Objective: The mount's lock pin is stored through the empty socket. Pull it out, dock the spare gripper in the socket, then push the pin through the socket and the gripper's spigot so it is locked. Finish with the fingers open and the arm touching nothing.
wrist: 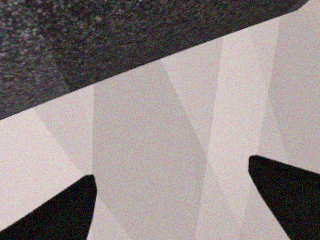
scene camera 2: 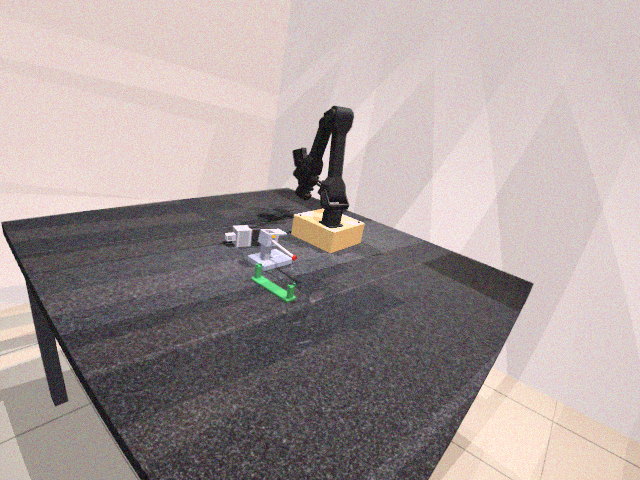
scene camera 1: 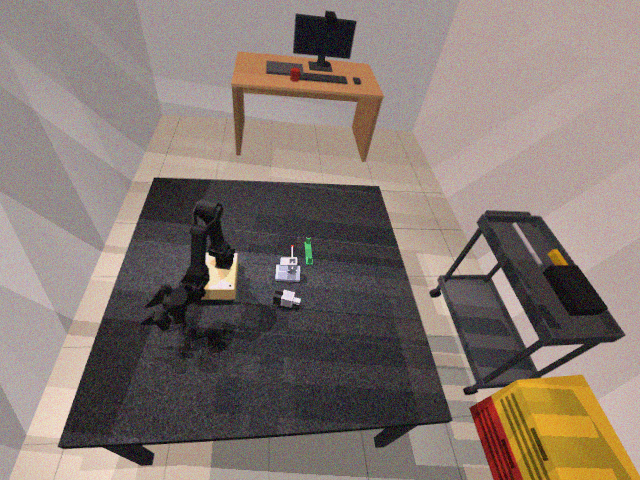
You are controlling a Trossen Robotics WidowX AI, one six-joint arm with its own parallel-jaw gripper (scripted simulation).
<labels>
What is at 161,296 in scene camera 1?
My gripper.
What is my gripper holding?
Nothing.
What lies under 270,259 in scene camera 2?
A grey mount.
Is my gripper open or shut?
Open.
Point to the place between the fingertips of my gripper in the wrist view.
173,173
</labels>
